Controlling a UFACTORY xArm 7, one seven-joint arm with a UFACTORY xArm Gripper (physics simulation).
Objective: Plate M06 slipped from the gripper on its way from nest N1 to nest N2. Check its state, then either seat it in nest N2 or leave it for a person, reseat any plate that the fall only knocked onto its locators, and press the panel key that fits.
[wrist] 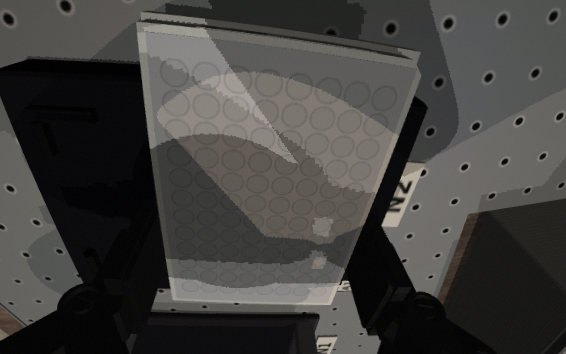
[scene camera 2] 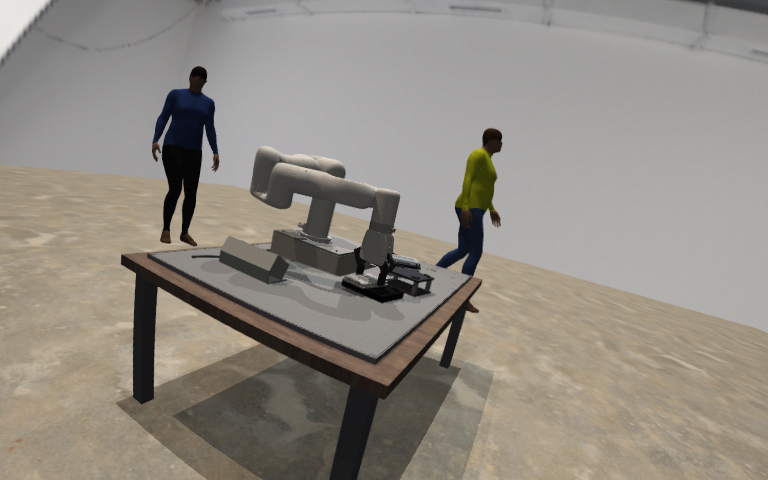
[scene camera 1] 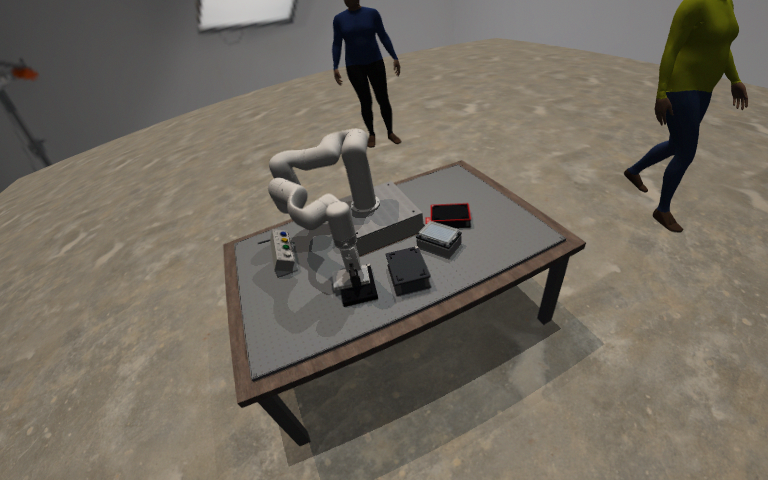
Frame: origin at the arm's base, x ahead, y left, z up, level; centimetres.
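Where they show: gripper, fingertip midpoint: (wrist: 261, 230) (scene camera 2: 369, 280) (scene camera 1: 355, 276); arm's base, link origin: (scene camera 2: 315, 237) (scene camera 1: 365, 205).
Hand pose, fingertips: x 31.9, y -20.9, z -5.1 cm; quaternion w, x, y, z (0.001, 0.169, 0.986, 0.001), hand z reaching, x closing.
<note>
Things, the pixels of their centre, and the offset from my fingertips. "pt": a spot on its surface instead.
- Plate M06, body centre: (wrist: 266, 201) (scene camera 2: 365, 280) (scene camera 1: 350, 277) dz +0.2, dx -0.6, dy -1.7 cm
- label reading N2, surface spot: (wrist: 399, 197) pt dz -2.9, dx -7.5, dy +2.4 cm
- key panel, body centre: (scene camera 2: 253, 257) (scene camera 1: 281, 249) dz +1.1, dx -32.0, dy -19.0 cm
- second black nest, body centre: (scene camera 1: 407, 269) (scene camera 2: 405, 279) dz +0.1, dx +8.2, dy +16.5 cm
- plate, body centre: (scene camera 1: 438, 231) (scene camera 2: 402, 258) dz +3.6, dx +1.4, dy +35.0 cm
- red-edged tray, body centre: (scene camera 1: 450, 215) dz -0.8, dx -9.2, dy +48.6 cm
Plate M06 (wrist: 271, 168) (scene camera 1: 345, 278) (scene camera 2: 360, 280) is a clear plate with rows of round wells. It fills the wrist view. My gripper (scene camera 1: 354, 280) (scene camera 2: 372, 278) is shut on it and holds it low over a black nest (scene camera 1: 364, 292) (scene camera 2: 384, 292) (wrist: 407, 140). A label reading N2 (wrist: 399, 197) lies beside that nest. The plate sits partly to the left of the nest and looks slightly tilted. I cannot tell whether it touches the locators. The key panel (scene camera 1: 284, 247) (scene camera 2: 253, 259) with coloured keys stands at the table's left.
A second black nest (scene camera 1: 407, 270) (scene camera 2: 413, 277) stands empty to the right. Further right, another plate (scene camera 1: 439, 233) rests on a nest, beside a red-edged tray (scene camera 1: 451, 212). A person in blue (scene camera 1: 363, 62) (scene camera 2: 184, 143) and one in yellow-green (scene camera 2: 477, 200) stand near the table.
</note>
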